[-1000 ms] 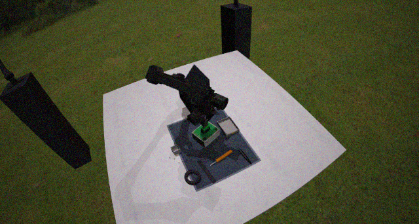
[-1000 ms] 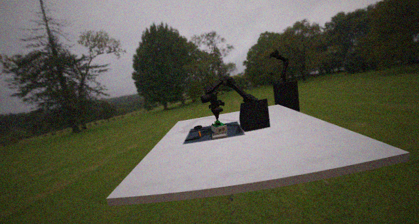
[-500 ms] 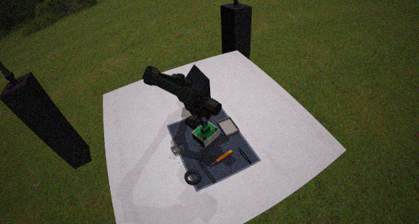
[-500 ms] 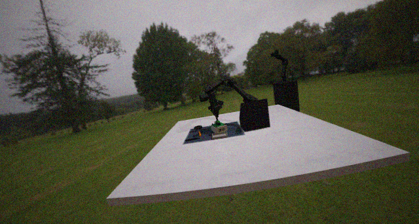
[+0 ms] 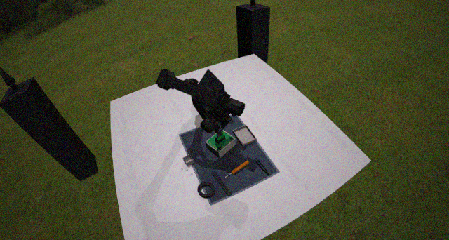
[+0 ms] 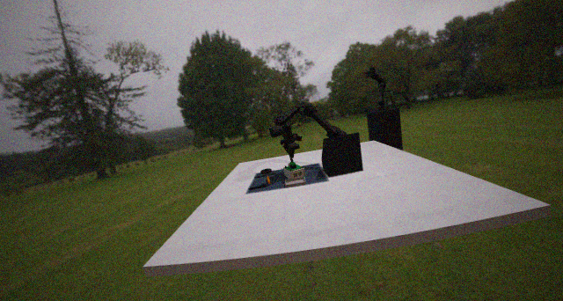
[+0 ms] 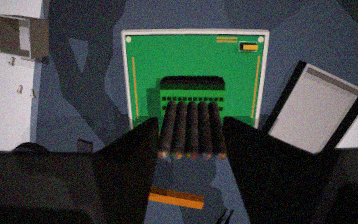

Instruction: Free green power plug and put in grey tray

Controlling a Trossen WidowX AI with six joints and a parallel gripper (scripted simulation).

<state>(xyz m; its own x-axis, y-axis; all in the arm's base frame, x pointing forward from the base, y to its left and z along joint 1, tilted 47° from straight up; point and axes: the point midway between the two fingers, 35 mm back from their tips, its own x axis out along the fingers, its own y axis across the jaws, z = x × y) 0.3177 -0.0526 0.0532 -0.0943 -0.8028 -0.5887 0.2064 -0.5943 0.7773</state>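
The green power plug lies 4 cm below my gripper tip. Round my gripper tip: grey tray 14 cm to the left, 12 cm below, 2 cm ahead; then dark bar 19 cm ahead, 12 cm to the right, 12 cm below; then dark blue mat 12 cm below, 5 cm ahead, 1 cm to the right.
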